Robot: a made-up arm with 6 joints. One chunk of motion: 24 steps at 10 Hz.
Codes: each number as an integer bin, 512 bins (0 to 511) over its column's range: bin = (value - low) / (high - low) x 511, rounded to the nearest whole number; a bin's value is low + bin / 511 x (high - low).
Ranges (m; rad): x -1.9..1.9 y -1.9..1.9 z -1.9..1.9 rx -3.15..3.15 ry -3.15..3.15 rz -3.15..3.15
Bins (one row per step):
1: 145 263 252 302 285 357
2: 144 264 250 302 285 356
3: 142 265 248 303 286 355
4: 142 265 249 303 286 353
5: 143 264 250 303 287 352
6: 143 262 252 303 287 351
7: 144 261 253 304 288 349
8: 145 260 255 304 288 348
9: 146 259 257 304 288 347
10: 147 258 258 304 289 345
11: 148 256 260 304 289 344
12: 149 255 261 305 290 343
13: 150 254 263 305 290 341
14: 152 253 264 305 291 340
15: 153 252 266 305 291 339
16: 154 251 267 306 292 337
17: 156 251 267 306 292 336
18: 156 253 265 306 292 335
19: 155 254 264 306 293 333
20: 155 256 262 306 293 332
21: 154 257 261 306 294 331
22: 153 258 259 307 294 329
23: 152 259 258 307 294 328
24: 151 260 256 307 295 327
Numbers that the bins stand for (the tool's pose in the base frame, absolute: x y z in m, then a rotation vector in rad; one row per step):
1: -0.8217 0.0558 -0.0260 0.5733 0.3637 1.2514
2: -0.8292 0.0632 -0.0409 0.5733 0.3637 1.2390
3: -0.8440 0.0706 -0.0558 0.5856 0.3760 1.2267
4: -0.8440 0.0706 -0.0483 0.5856 0.3760 1.2021
5: -0.8366 0.0632 -0.0409 0.5856 0.3884 1.1897
6: -0.8366 0.0483 -0.0260 0.5856 0.3884 1.1774
7: -0.8292 0.0409 -0.0186 0.5979 0.4007 1.1527
8: -0.8217 0.0335 -0.0037 0.5979 0.4007 1.1404
9: -0.8143 0.0260 0.0112 0.5979 0.4007 1.1281
10: -0.8068 0.0186 0.0186 0.5979 0.4130 1.1034
11: -0.7994 0.0037 0.0335 0.5979 0.4130 1.0911
12: -0.7920 -0.0037 0.0409 0.6103 0.4253 1.0788
13: -0.7845 -0.0112 0.0558 0.6103 0.4253 1.0541
14: -0.7697 -0.0186 0.0632 0.6103 0.4377 1.0418
15: -0.7622 -0.0260 0.0781 0.6103 0.4377 1.0295
16: -0.7548 -0.0335 0.0855 0.6226 0.4500 1.0048
17: -0.7399 -0.0335 0.0855 0.6226 0.4500 0.9925
18: -0.7399 -0.0186 0.0706 0.6226 0.4500 0.9801
19: -0.7474 -0.0112 0.0632 0.6226 0.4623 0.9555
20: -0.7474 0.0037 0.0483 0.6226 0.4623 0.9432
21: -0.7548 0.0112 0.0409 0.6226 0.4747 0.9308
22: -0.7622 0.0186 0.0260 0.6349 0.4747 0.9062
23: -0.7697 0.0260 0.0186 0.6349 0.4747 0.8938
24: -0.7771 0.0335 0.0037 0.6349 0.4870 0.8815

